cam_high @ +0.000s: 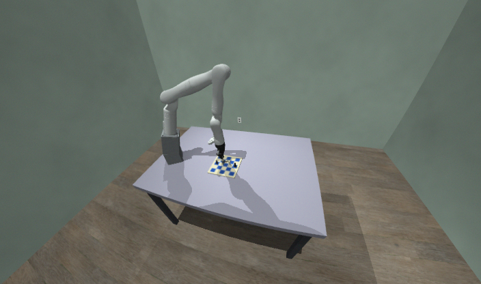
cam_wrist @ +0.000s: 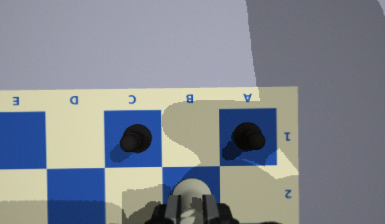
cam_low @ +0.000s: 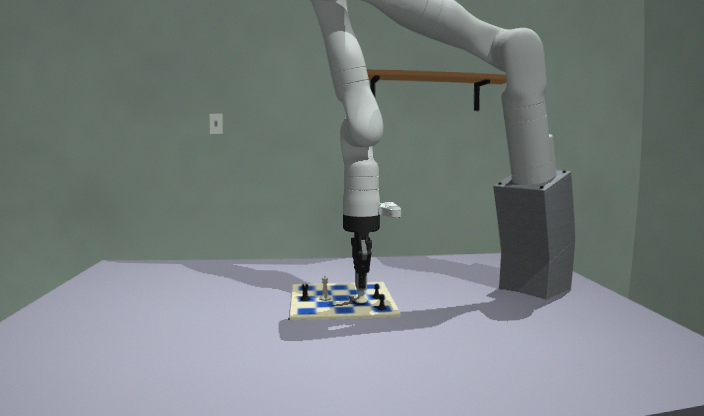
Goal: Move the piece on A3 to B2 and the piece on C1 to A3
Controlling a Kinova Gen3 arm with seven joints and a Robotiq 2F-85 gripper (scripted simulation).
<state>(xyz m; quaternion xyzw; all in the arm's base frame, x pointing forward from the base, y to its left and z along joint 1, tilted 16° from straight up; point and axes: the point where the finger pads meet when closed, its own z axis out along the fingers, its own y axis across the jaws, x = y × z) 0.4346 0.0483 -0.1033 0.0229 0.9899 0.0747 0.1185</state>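
Now: the white king 2 cm below my hand. Also, from my hand: black rook 12 cm ahead, 4 cm to the right, 4 cm below; then cream chessboard 4 cm ahead, 4 cm to the right, 5 cm below.
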